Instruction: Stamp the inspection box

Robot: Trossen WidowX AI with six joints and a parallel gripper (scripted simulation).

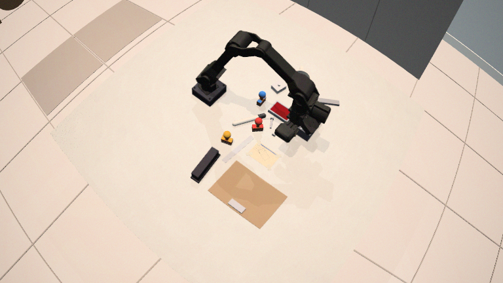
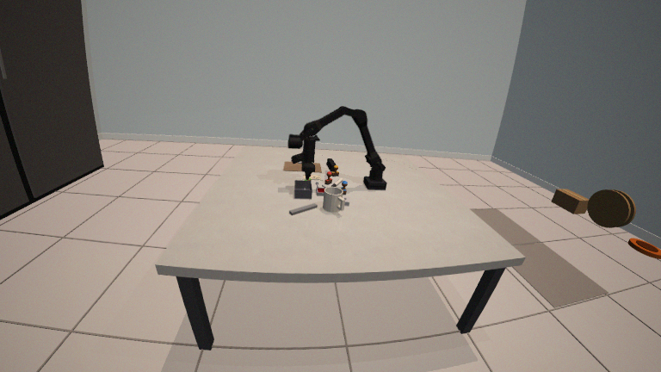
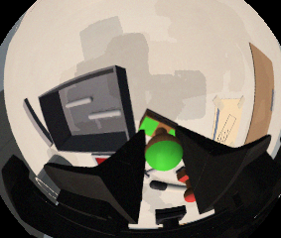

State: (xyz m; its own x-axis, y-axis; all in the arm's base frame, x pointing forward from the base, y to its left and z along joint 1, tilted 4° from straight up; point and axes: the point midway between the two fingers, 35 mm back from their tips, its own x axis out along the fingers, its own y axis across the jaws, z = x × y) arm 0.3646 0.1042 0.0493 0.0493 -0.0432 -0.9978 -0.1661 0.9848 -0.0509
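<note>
My gripper tip is 100 mm past the red ink pad, 50 mm to the right of it and 40 mm above it. Also, from my gripper tip: dark tray (10 mm ahead, 90 mm to the left, 30 mm below); then red-knobbed stamp (110 mm behind, 70 mm to the right, 20 mm below); then green-knobbed stamp (10 mm below).
</note>
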